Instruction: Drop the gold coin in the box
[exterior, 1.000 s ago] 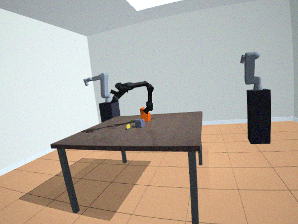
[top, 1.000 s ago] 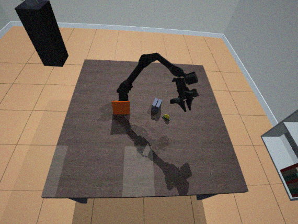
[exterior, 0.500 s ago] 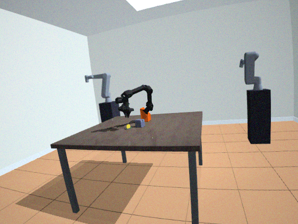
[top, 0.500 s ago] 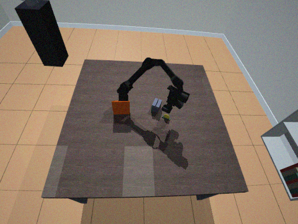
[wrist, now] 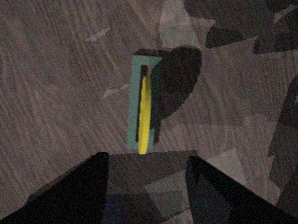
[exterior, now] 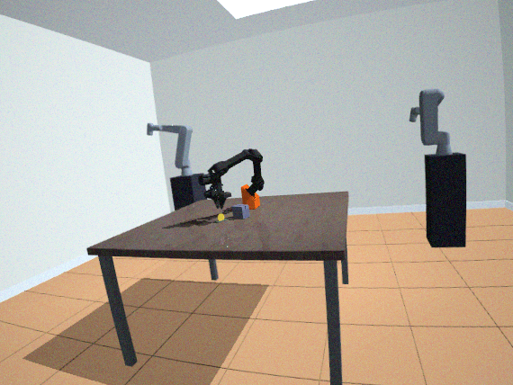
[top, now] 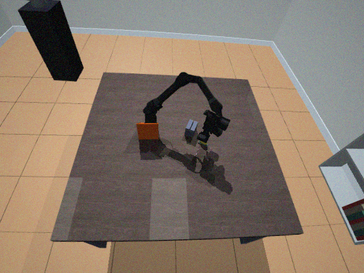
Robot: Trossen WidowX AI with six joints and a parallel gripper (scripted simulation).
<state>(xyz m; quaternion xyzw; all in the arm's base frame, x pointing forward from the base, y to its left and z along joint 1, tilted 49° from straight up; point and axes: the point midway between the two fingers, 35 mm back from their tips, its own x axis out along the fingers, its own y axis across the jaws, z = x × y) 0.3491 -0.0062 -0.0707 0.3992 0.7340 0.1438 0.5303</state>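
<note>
My gripper tip is 5 cm above the gold coin.
</note>
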